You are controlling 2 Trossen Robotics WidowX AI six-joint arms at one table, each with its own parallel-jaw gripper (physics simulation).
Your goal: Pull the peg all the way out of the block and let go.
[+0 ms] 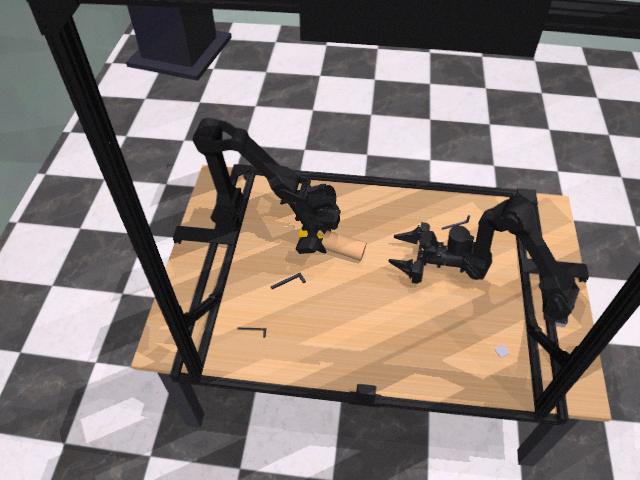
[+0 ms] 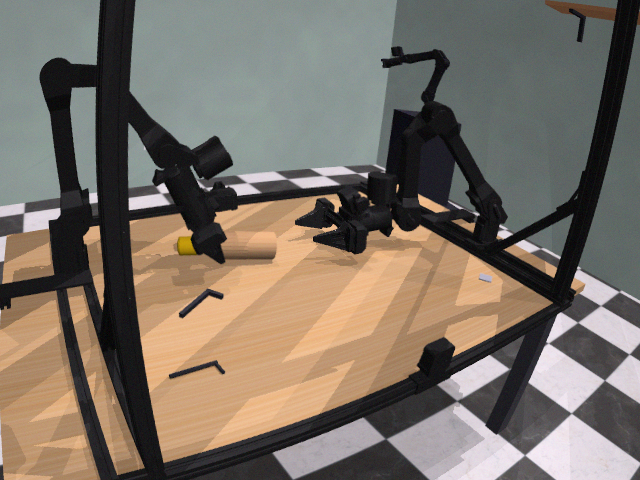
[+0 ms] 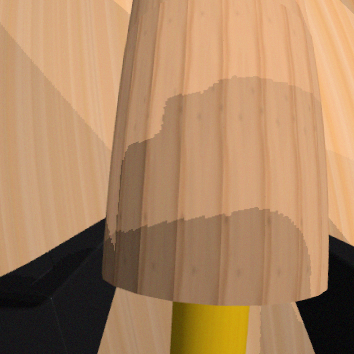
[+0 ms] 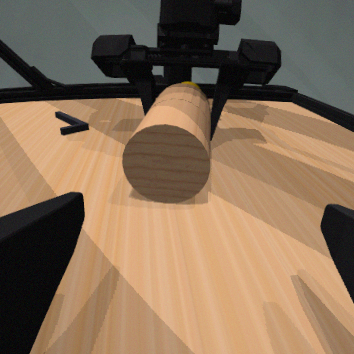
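Where they show: left gripper, fingertip midpoint: (image 1: 328,245) (image 2: 220,256) (image 3: 202,227); right gripper, fingertip midpoint: (image 1: 391,248) (image 2: 303,230) (image 4: 207,211); left arm's base, origin of the base link: (image 1: 227,225) (image 2: 71,269); right arm's base, origin of the base link: (image 1: 555,311) (image 2: 484,238).
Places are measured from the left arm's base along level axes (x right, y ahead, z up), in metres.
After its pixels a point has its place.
Note:
A wooden cylinder block (image 1: 344,247) @[x -0.001, y 0.369, z 0.032 m] (image 2: 251,245) @[x 0.004, y 0.370, z 0.024 m] (image 3: 218,175) @[x -0.027, y 0.325, z 0.043 m] (image 4: 168,161) @[x -0.021, y 0.423, z 0.012 m] lies on its side on the wooden table (image 1: 366,333) @[x 0.224, y 0.495, z -0.019 m]. A yellow peg (image 1: 303,233) @[x -0.015, y 0.240, z 0.032 m] (image 2: 186,246) @[x -0.009, y 0.241, z 0.026 m] (image 3: 210,328) @[x -0.026, y 0.292, z 0.026 m] (image 4: 189,83) @[x -0.029, y 0.241, z 0.036 m] sticks out of its far end. My left gripper (image 1: 311,245) (image 2: 214,250) @[x -0.023, y 0.313, z -0.009 m] (image 4: 180,138) @[x -0.023, y 0.313, z -0.009 m] is shut on the block near the peg end, one finger on each side. My right gripper (image 1: 395,249) @[x -0.041, y 0.497, z 0.026 m] (image 2: 308,231) @[x -0.041, y 0.497, z 0.026 m] (image 4: 207,211) @[x -0.041, y 0.497, z 0.026 m] is open and empty. It hangs low over the table, facing the block's flat end, a short way off.
Black L-shaped bars lie on the table: one (image 1: 289,280) @[x 0.126, y 0.243, z -0.013 m] (image 2: 200,302) @[x 0.126, y 0.244, z -0.017 m] in front of the block, one (image 1: 253,330) @[x 0.304, y 0.203, z -0.015 m] (image 2: 196,368) @[x 0.303, y 0.202, z -0.014 m] nearer the front edge, one (image 1: 456,222) @[x -0.224, y 0.666, z -0.012 m] behind the right arm. A small grey tile (image 1: 501,350) @[x 0.172, y 0.849, z -0.016 m] (image 2: 485,277) @[x 0.172, y 0.850, z -0.016 m] lies front right. A black frame (image 1: 366,394) @[x 0.413, y 0.541, z 0.032 m] rims the table.

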